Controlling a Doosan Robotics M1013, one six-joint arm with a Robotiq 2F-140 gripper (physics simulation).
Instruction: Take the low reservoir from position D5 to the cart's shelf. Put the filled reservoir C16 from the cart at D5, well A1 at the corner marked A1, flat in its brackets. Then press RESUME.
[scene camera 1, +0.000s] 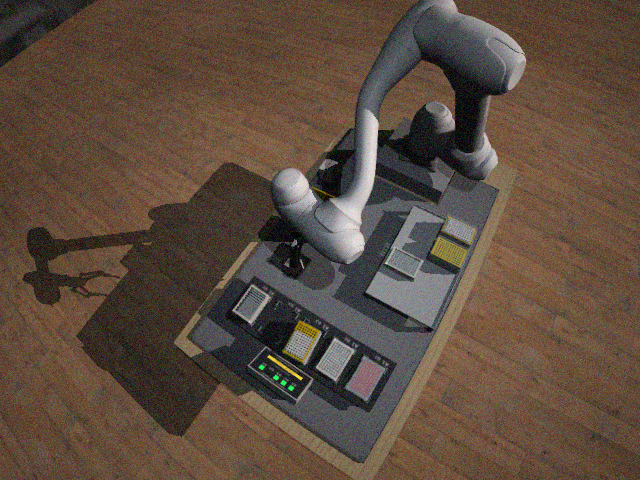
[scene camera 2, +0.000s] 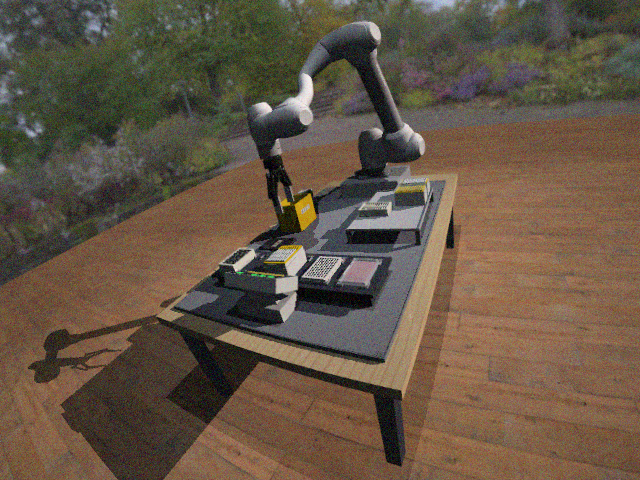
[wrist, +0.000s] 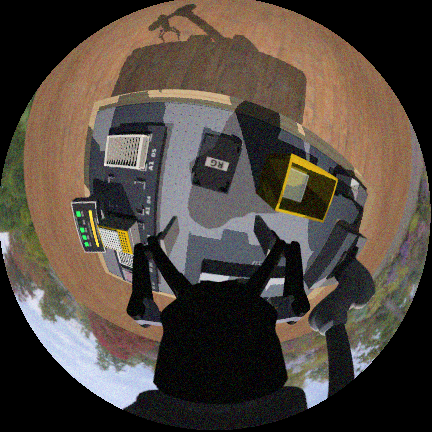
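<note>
The low reservoir, a white ribbed tray, sits at D5 on the dark deck rack, beside the printed A1 and D5. My gripper is open and empty, high above the table between the rack and the yellow bin; the wrist partly hides it in scene camera 1. The cart is a raised light-grey platform. A white framed tray stands on it; the label C16 is not readable. The control panel shows green lights and a yellow bar.
A black RG holder lies between rack and yellow bin. A yellow-and-white tip box, a white plate and a pink plate stand on the rack. Yellow and white boxes stand at the cart's edge.
</note>
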